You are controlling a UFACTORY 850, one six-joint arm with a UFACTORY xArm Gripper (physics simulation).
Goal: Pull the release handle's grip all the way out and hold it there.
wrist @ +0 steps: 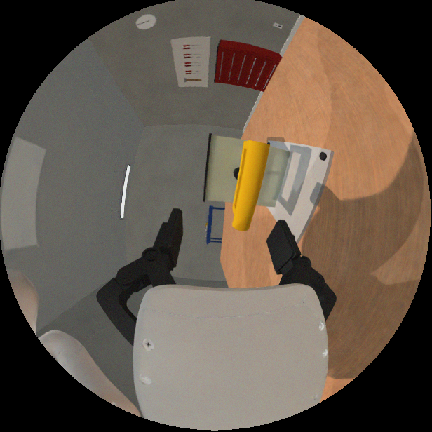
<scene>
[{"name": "my gripper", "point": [229,226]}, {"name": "yellow release handle grip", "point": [254,154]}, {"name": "grey base plate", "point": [307,170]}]
</scene>
